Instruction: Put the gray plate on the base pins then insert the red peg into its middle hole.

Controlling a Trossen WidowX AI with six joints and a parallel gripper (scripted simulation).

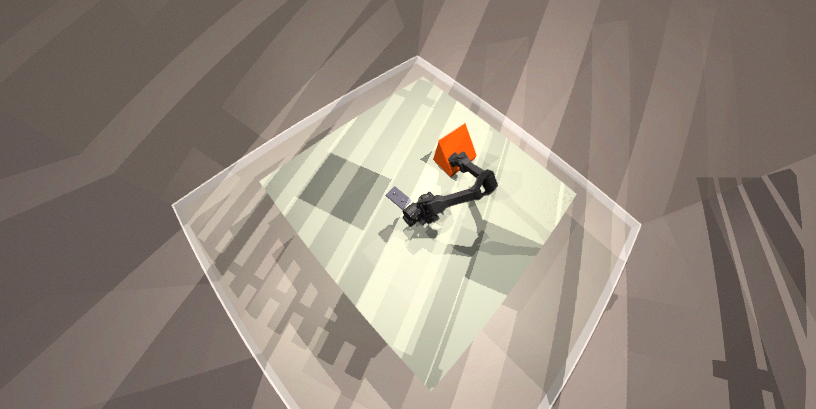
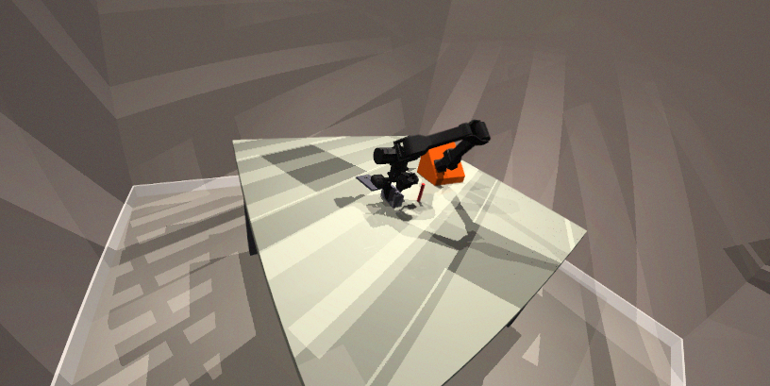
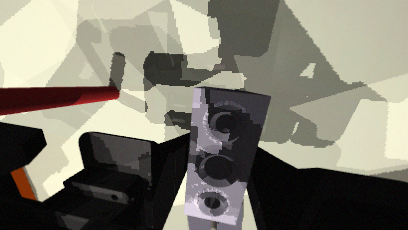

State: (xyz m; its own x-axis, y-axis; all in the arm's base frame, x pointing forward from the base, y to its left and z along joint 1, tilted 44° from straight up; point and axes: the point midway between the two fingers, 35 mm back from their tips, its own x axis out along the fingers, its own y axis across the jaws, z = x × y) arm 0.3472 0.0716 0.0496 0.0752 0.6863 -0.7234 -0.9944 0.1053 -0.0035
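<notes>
My gripper tip is 120 mm past the red peg, 40 mm to the right of it and 30 mm below it. From my gripper tip the other things lie so: gray plate: 30 mm above.
</notes>
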